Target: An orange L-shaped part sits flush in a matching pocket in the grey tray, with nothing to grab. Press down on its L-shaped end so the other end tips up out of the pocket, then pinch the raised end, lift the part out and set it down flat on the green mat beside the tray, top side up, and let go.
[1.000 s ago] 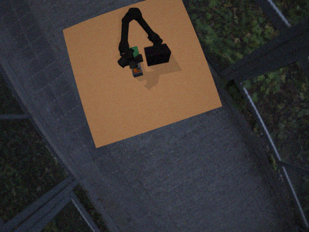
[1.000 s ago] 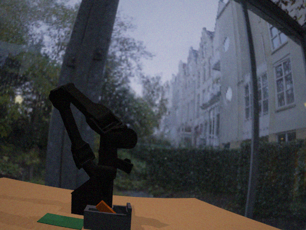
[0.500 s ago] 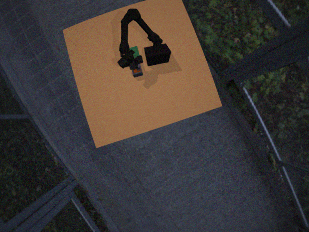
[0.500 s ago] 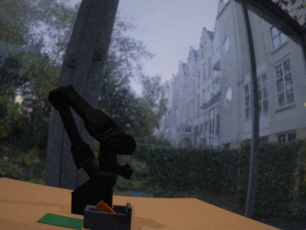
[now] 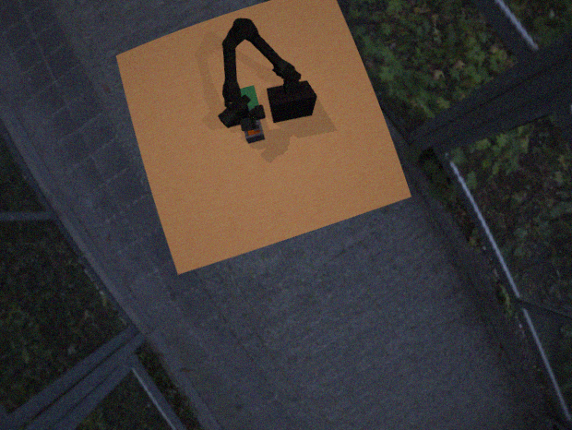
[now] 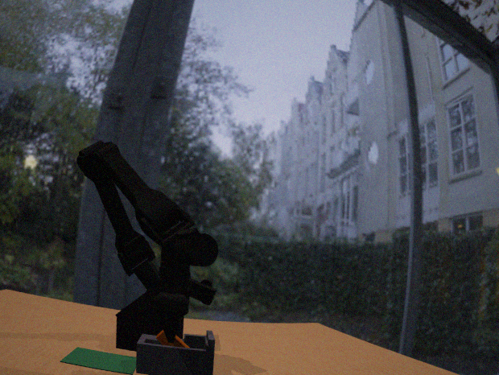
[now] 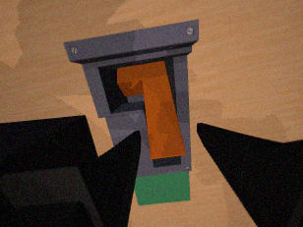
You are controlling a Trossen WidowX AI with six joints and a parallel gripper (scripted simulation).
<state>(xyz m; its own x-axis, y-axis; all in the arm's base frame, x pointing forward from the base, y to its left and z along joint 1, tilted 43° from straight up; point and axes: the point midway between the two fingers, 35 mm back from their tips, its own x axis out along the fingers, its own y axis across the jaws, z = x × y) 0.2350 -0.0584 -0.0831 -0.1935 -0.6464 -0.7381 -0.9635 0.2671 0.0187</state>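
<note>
My gripper tip is 3 cm to the right of the orange L-shaped part, 3 cm above it and 1 cm past it. The rest, counted from my gripper tip: green mat: 14 cm to the right, 9 cm below, 5 cm behind.
</note>
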